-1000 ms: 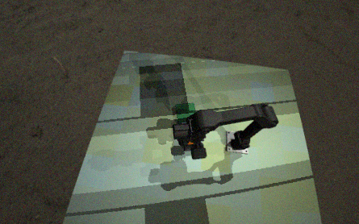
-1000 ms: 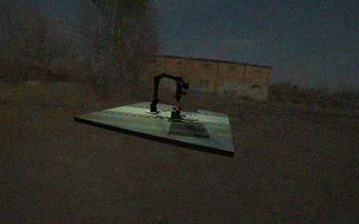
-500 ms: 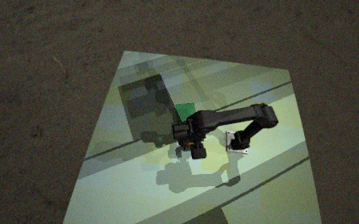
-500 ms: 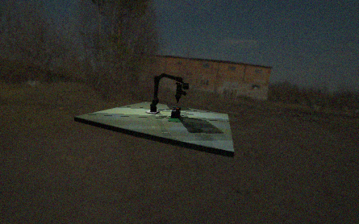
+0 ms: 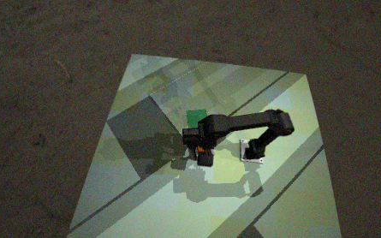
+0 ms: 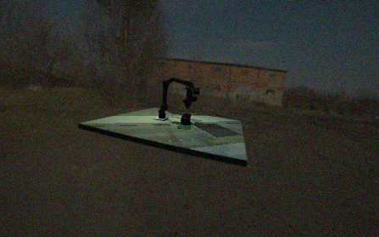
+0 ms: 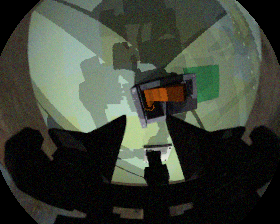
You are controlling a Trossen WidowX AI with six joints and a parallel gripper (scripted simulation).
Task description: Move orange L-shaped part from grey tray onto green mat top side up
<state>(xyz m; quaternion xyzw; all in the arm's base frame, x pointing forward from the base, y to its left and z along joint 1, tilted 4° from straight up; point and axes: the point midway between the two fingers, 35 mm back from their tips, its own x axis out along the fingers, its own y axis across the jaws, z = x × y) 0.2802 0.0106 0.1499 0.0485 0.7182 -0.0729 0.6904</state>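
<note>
My gripper tip is 10 mm past the orange L-shaped part, 30 mm to the left of it and 100 mm above it. The rest, counted from my gripper tip: green mat 10 mm ahead, 210 mm to the right, 160 mm below.
</note>
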